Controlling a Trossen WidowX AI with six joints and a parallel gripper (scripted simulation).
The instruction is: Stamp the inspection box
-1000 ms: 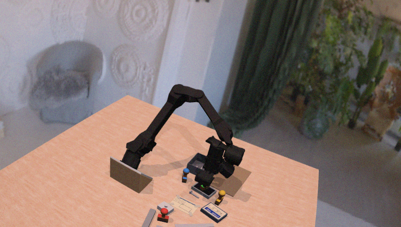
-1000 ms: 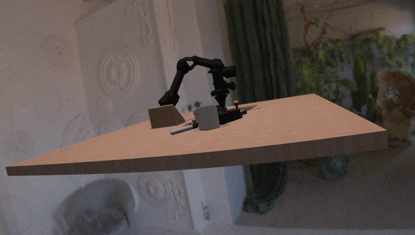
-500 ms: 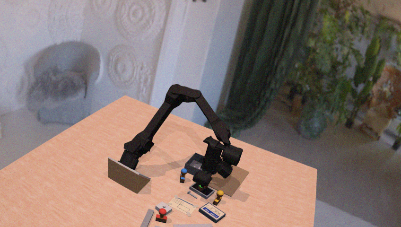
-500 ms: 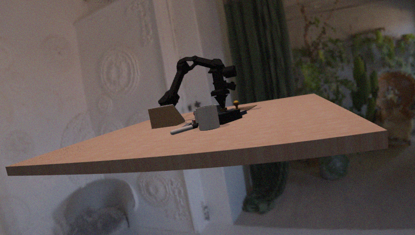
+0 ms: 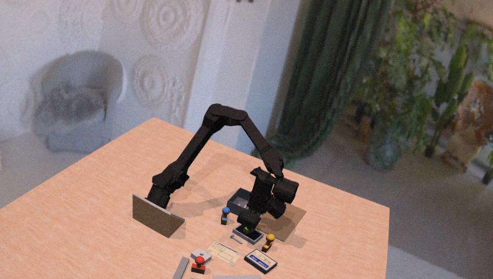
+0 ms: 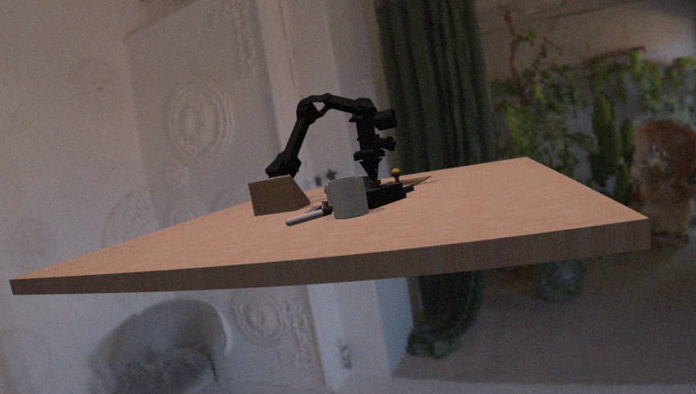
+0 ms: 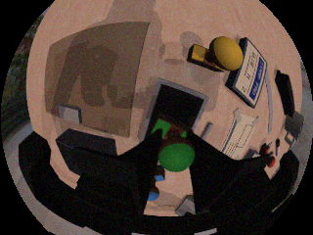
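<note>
Right now my gripper tip is 3 cm above the dark flat pad. The rest, counted from my gripper tip: blue-knobbed stamp 10 cm behind, 2 cm to the left, 2 cm below; green-knobbed stamp right at my gripper tip; yellow-knobbed stamp 8 cm ahead, 3 cm to the right, 2 cm below.
</note>
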